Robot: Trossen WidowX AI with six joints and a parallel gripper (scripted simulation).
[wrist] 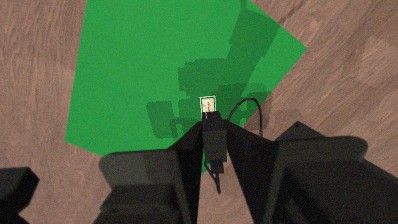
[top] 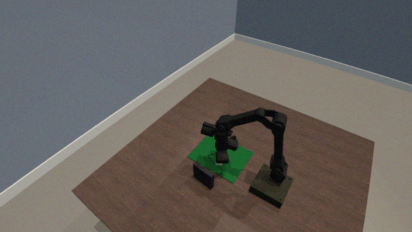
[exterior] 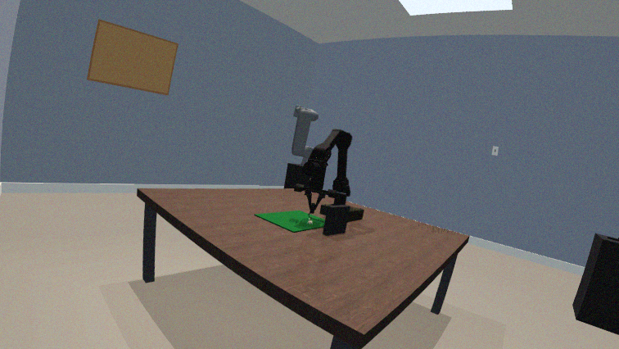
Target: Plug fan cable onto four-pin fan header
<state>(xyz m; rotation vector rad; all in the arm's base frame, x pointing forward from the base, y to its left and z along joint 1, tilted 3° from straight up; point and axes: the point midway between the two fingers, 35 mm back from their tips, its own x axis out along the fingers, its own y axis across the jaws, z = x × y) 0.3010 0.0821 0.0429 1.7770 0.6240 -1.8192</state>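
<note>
Right now my gripper tip is 60 mm above the white four-pin fan header. Round my gripper tip: dark fan plug (10 mm ahead, 10 mm above); green board (30 mm ahead, 50 mm to the right, 80 mm below); black fan (130 mm to the left).
</note>
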